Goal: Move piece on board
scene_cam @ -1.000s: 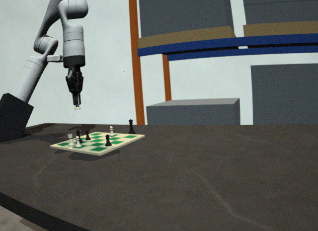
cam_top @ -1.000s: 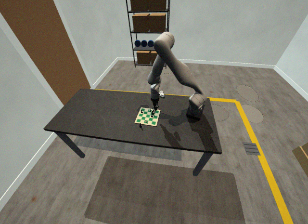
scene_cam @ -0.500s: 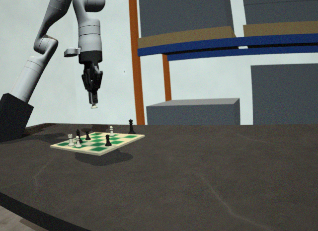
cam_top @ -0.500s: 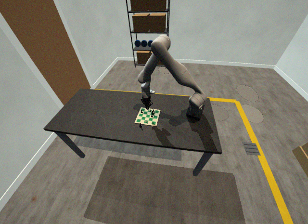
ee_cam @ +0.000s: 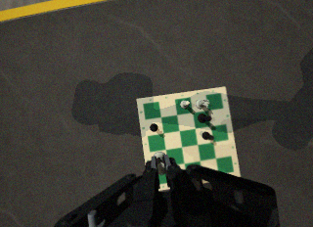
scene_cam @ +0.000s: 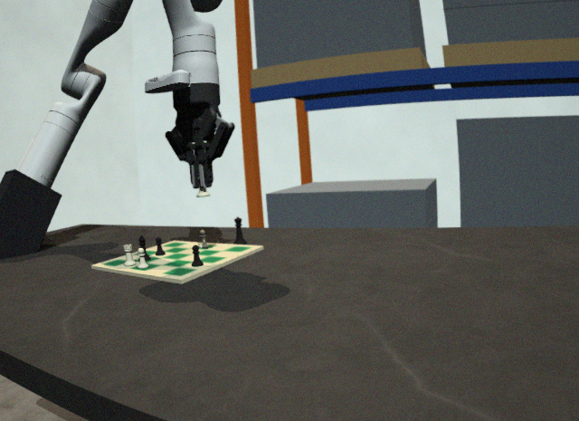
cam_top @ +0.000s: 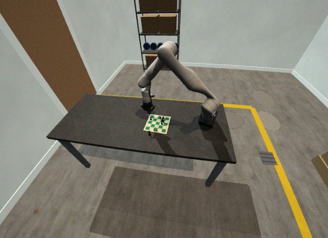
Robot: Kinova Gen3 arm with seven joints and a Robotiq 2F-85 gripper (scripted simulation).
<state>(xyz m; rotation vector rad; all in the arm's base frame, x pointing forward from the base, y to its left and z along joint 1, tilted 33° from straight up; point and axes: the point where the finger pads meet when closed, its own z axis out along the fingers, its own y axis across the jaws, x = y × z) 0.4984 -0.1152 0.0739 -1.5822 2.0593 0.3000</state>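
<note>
Right now the green-and-cream chessboard is 14 cm below my hand, 7 cm behind it and 1 cm to the left of it. From my hand the other things lie so: white rook 13 cm behind, 12 cm below, 5 cm to the right; white bishop 1 cm below; tall black piece 14 cm to the left, 11 cm below, 1 cm behind.
</note>
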